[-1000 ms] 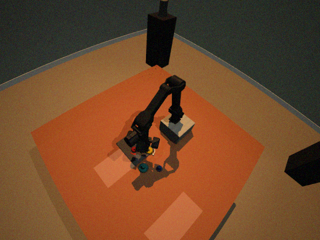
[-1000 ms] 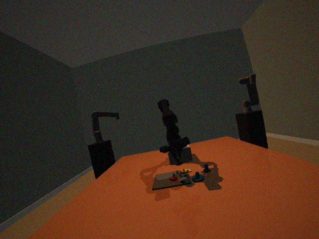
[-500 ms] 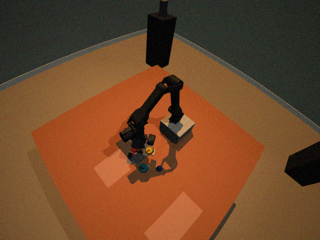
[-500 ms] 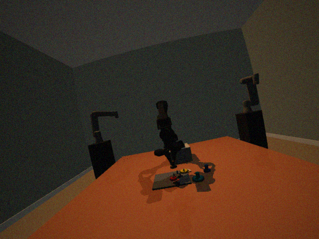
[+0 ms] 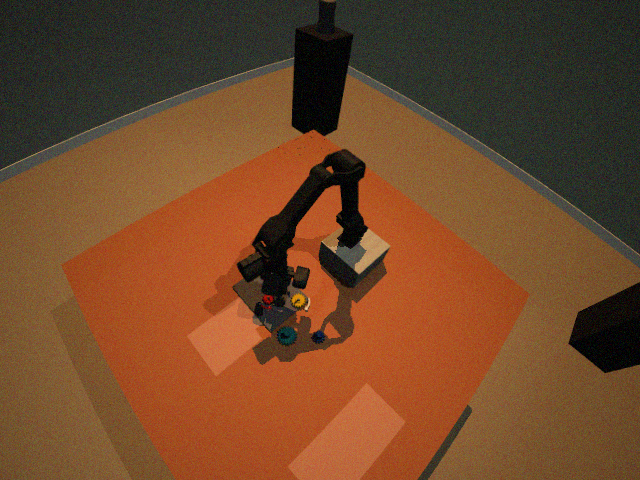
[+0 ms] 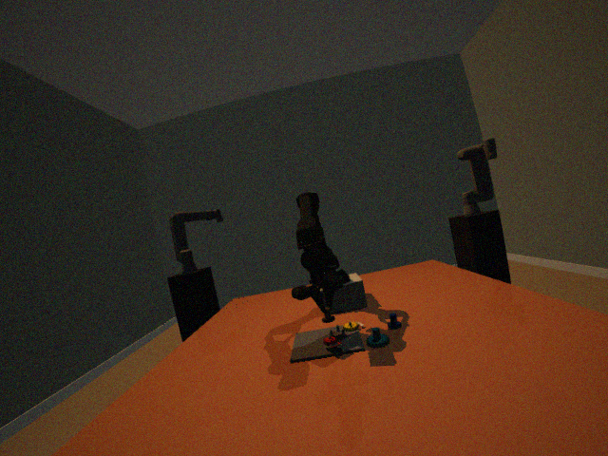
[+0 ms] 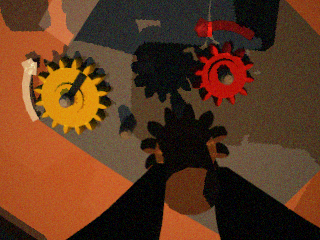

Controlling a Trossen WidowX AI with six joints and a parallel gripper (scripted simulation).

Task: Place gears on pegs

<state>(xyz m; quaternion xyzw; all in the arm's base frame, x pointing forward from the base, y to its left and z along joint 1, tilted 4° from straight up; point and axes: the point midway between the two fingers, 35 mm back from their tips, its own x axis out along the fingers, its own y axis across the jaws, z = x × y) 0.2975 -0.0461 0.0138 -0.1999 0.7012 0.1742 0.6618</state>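
My gripper tip is 70 mm above the red gear, 40 mm short of it and 10 mm to the left of it. Also, from my gripper tip: yellow gear (70 mm to the left, 70 mm below, 30 mm behind); orange-brown gear (10 mm below); grey board (80 mm below, 20 mm to the right, 20 mm ahead).
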